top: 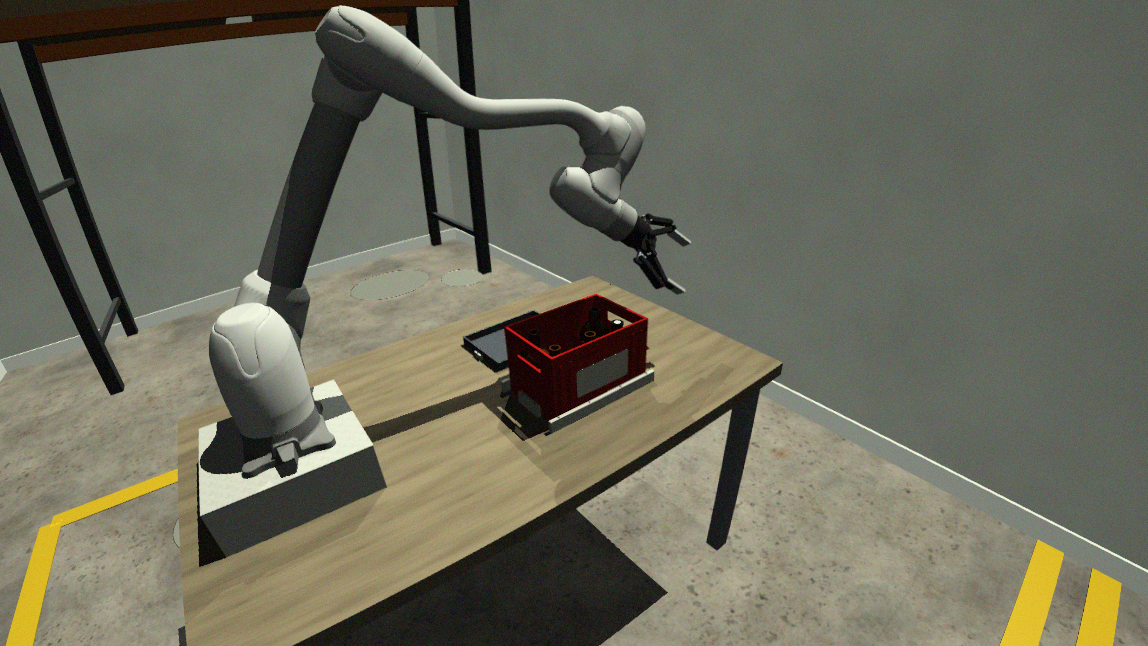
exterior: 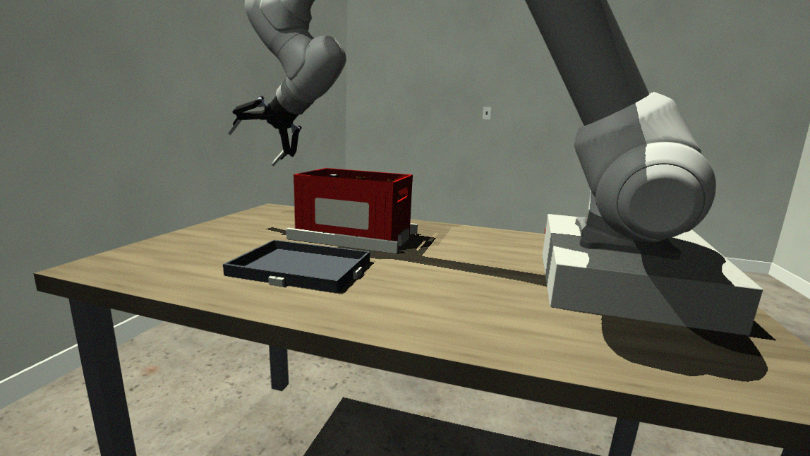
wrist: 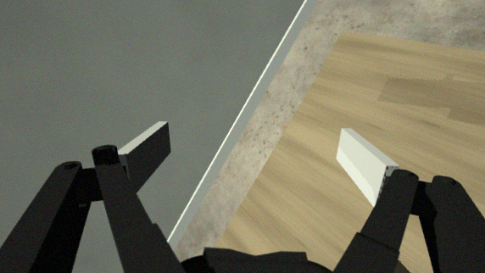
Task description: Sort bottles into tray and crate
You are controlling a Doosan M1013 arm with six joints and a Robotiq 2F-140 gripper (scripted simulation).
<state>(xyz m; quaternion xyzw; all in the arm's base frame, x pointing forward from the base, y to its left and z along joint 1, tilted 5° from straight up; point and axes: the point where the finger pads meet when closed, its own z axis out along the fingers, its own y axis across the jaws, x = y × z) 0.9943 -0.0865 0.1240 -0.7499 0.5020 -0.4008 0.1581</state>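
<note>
My gripper is now 250 mm past the brown capped bottle, 30 mm to the left of it and 150 mm above it. Also, from my hand: red crate: 330 mm behind, 150 mm below; dark tray: 340 mm behind, 290 mm to the left, 220 mm below.
</note>
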